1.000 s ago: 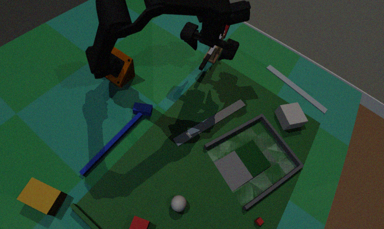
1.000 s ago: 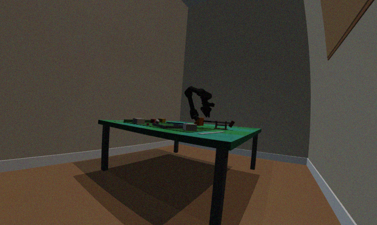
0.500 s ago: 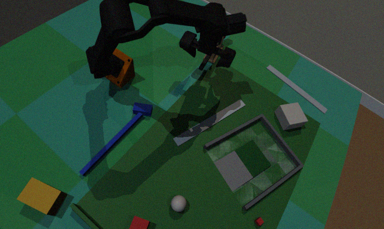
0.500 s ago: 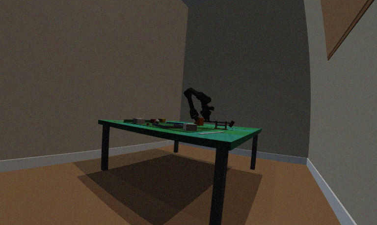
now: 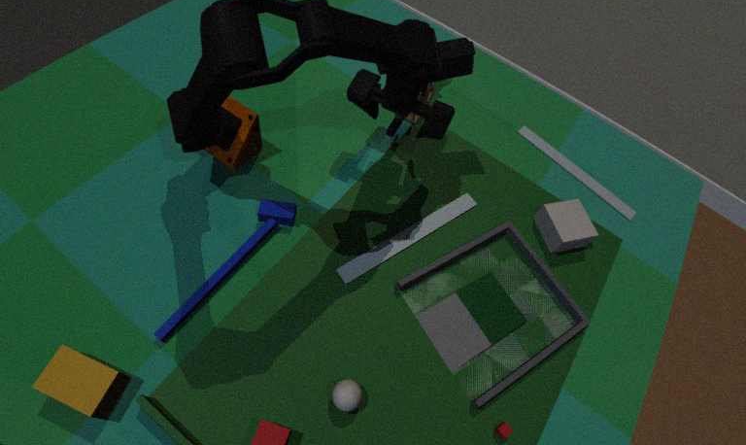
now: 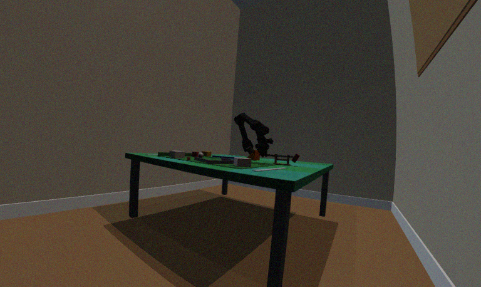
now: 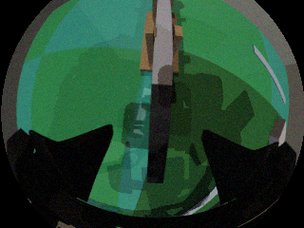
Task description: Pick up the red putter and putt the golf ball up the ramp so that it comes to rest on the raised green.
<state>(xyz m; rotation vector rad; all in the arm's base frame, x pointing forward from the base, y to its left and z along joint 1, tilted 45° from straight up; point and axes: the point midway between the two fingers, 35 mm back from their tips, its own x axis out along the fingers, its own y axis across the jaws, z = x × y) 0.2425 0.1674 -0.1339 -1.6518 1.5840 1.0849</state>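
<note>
Now: gripper tip 11 cm to the right of the red putter, 2 cm past it and 1 cm below it. From my gripper tip the other things lie so: white golf ball 45 cm to the right, 21 cm ahead, 2 cm below; yellow block 65 cm to the right, 9 cm behind, 2 cm below; wooden stand 13 cm to the left, 2 cm behind, 1 cm below.
</note>
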